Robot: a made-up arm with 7 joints. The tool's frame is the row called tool. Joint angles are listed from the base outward. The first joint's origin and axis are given. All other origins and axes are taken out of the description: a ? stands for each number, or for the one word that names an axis. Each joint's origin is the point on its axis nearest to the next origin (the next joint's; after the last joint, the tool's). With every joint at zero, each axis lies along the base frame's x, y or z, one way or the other. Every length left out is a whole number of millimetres.
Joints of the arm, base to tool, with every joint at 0 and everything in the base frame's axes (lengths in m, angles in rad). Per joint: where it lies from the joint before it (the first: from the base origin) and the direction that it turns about. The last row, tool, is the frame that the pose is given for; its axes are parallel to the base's.
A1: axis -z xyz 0 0 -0.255
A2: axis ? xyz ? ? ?
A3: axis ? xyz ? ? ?
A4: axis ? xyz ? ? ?
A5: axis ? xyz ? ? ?
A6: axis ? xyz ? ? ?
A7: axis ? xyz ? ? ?
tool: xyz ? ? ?
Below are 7 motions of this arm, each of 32 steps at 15 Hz.
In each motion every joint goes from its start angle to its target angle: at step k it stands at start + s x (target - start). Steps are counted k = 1, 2, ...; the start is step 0. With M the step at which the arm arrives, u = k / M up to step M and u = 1 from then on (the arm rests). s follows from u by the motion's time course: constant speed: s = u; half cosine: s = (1 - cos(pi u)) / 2; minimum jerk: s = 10 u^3 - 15 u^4 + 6 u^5.
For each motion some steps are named. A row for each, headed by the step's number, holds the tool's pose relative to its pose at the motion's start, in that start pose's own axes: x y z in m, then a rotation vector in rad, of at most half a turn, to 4 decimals.
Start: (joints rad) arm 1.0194 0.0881 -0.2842 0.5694 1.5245 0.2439 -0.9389
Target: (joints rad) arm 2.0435 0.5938 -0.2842 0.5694 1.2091 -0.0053 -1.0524
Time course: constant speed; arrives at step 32
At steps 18, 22, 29, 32:
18: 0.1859 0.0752 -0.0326 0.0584 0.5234 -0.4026
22: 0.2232 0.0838 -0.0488 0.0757 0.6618 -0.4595
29: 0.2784 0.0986 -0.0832 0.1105 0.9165 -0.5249
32: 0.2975 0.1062 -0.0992 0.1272 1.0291 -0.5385

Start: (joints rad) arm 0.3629 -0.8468 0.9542 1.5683 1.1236 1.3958 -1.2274
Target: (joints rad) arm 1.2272 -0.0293 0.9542 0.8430 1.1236 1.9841 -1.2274
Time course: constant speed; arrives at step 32
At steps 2, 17, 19, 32:
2: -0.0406 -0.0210 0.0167 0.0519 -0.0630 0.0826
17: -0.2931 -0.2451 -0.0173 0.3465 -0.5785 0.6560
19: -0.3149 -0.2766 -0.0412 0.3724 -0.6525 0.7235
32: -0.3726 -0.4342 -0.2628 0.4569 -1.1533 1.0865

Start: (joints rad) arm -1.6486 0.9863 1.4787 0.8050 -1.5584 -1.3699 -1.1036
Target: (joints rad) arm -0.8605 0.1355 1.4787 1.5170 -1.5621 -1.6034 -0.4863
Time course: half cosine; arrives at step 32
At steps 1, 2, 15, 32:
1: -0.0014 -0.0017 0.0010 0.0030 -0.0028 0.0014
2: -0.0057 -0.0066 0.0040 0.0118 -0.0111 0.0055
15: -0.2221 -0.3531 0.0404 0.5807 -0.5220 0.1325
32: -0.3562 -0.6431 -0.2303 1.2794 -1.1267 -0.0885

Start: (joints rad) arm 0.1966 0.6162 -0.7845 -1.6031 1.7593 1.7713 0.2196
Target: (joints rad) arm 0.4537 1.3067 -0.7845 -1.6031 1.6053 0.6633 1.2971
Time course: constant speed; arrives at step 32
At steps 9, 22, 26, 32:
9: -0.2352 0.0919 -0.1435 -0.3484 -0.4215 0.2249
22: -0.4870 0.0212 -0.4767 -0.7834 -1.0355 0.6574
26: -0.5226 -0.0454 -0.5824 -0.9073 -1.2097 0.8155
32: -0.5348 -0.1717 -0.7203 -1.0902 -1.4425 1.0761

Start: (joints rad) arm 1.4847 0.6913 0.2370 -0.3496 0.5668 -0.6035 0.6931
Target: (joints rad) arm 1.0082 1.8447 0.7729 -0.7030 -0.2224 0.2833 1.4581
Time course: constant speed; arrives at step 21
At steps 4, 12, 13, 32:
4: -0.0972 -0.0384 0.0274 0.1099 -0.1831 0.1218
12: -0.2745 -0.1501 0.0232 0.3684 -0.4693 0.3774
13: -0.2933 -0.1671 0.0179 0.4036 -0.4948 0.4101
32: -0.4023 -0.3170 -0.0471 0.6818 -0.5904 0.6690

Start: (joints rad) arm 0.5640 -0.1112 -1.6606 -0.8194 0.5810 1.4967 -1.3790
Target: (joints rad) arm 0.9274 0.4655 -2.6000 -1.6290 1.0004 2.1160 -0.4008
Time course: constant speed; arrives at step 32
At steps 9, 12, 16, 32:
9: -0.2620 -0.0723 -0.0033 0.0932 -0.4174 0.5099
12: -0.3322 -0.1332 -0.0221 0.1495 -0.5556 0.6864
16: -0.3983 -0.2362 -0.0586 0.2456 -0.7317 0.9266
32: -0.2487 -0.6714 -0.2175 0.9075 -1.1719 1.9309

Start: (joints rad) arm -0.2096 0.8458 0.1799 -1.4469 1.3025 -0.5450 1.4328
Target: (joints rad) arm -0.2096 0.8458 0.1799 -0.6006 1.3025 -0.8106 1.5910
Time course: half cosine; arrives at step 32
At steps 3, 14, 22, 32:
3: -0.0038 0.0043 -0.0009 -0.0007 0.0007 0.0234
14: -0.0822 0.0580 -0.0124 0.0046 0.0122 0.4381
22: -0.1664 0.0670 -0.0160 0.0421 0.0253 0.8457
32: -0.2108 0.0533 -0.0148 0.0798 0.0363 1.0855

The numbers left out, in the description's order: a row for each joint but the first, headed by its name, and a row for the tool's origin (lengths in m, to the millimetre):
A2: axis +y, xyz -0.101 0.165 0
A3: axis -z, xyz -0.096 0 -0.178
A4: axis +y, xyz 0.017 0.156 0
A5: axis -z, xyz -0.09 0 0.135
A6: axis +x, xyz 0.148 0.05 0
A7: axis -y, xyz 0 0.226 0.054
tool: xyz 0.038 0 0.291

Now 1 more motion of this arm.
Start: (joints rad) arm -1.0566 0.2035 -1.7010 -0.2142 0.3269 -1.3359 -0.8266
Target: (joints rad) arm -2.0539 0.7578 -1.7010 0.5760 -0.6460 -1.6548 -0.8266
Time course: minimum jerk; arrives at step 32
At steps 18, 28, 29, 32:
18: -0.6274 -0.1663 -0.4536 -0.4951 -1.0560 0.6975
28: -0.6452 -0.5371 -0.8014 -0.6143 -1.7199 1.1995
29: -0.6415 -0.5469 -0.8079 -0.6152 -1.7351 1.2133
32: -0.6383 -0.5547 -0.8130 -0.6158 -1.7472 1.2245

